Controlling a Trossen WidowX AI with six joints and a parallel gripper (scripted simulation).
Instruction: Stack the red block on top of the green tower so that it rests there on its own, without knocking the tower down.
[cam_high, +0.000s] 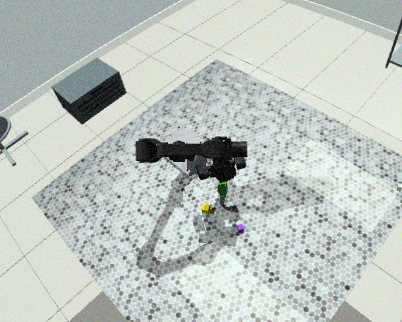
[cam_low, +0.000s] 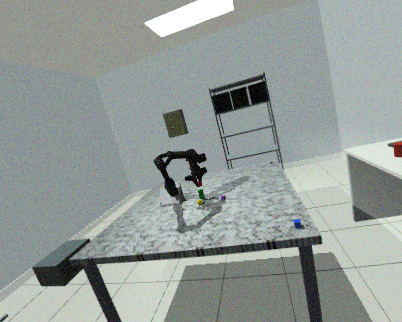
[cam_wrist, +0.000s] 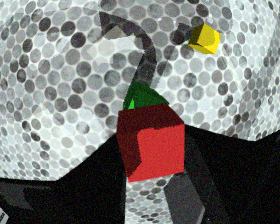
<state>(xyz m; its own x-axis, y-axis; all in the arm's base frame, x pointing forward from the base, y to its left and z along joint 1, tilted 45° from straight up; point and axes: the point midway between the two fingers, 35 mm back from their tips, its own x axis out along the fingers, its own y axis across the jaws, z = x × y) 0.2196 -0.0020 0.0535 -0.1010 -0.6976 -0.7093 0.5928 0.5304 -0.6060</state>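
Now: the yellow block 12 cm to the right of my gripper tip and 9 cm below it. Also, from my gripper tip: blue block: 59 cm to the right, 51 cm ahead, 9 cm below; purple block: 16 cm ahead, 10 cm to the right, 9 cm below; red block: 1 cm above.
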